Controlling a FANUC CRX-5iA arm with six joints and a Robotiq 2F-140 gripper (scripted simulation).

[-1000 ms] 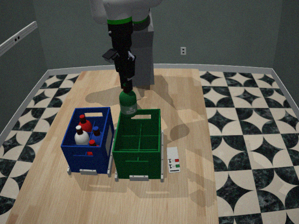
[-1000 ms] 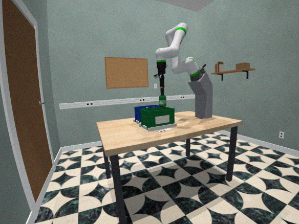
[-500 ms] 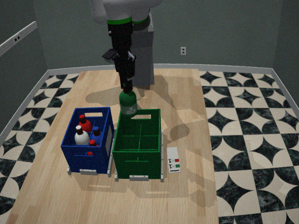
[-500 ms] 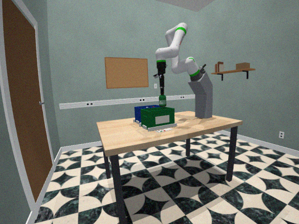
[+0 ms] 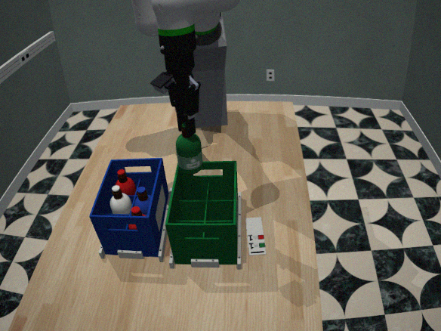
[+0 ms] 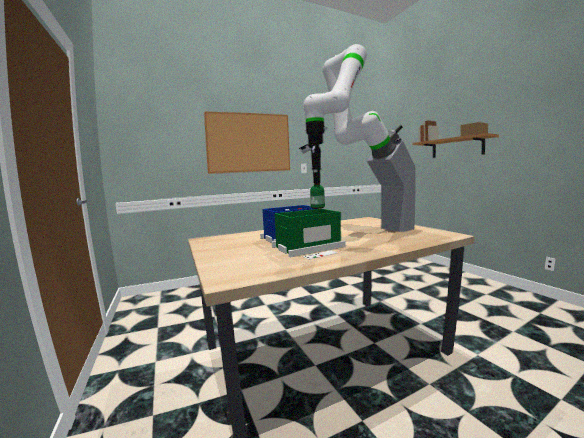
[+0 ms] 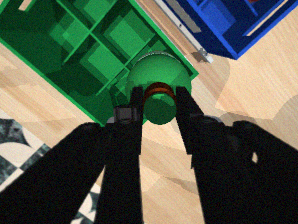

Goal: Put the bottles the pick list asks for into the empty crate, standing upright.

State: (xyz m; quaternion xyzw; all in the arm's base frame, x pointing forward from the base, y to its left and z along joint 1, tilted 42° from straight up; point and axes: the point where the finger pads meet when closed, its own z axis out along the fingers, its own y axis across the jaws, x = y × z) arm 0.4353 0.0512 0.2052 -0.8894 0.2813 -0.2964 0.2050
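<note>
Right now the green bottle is 8 cm below my hand. The rest, counted from my hand: blue bottle 10 cm ahead, 13 cm to the right, 26 cm below; green crate 7 cm ahead, 6 cm to the left, 27 cm below; blue crate 11 cm ahead, 17 cm to the right, 27 cm below.
</note>
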